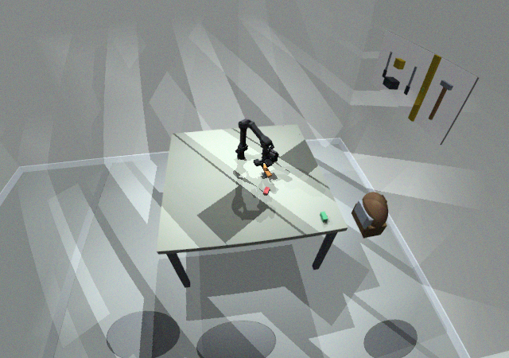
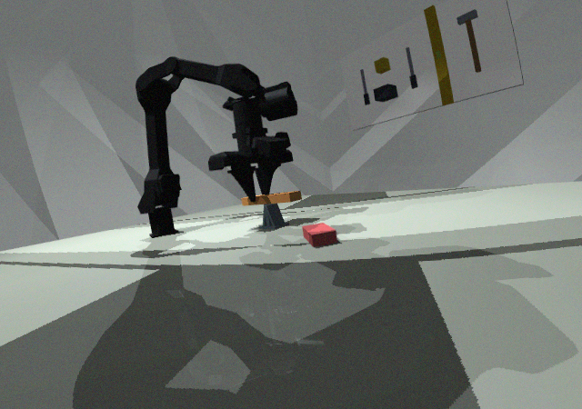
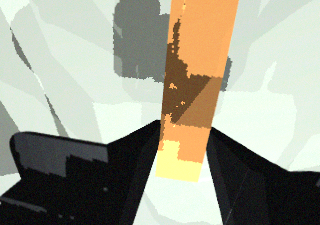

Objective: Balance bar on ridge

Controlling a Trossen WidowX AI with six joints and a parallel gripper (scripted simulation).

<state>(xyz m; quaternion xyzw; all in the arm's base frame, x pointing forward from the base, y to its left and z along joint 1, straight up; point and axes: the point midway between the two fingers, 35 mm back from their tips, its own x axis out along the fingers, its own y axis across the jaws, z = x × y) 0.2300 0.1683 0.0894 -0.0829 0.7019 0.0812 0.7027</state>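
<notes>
Now: the orange bar 3 cm ahead of my gripper tip and 1 cm to the left of it. The rest, counted from my gripper tip: green block 51 cm ahead, 33 cm to the left, 4 cm below; then red block 20 cm ahead, 2 cm to the right, 5 cm below.
</notes>
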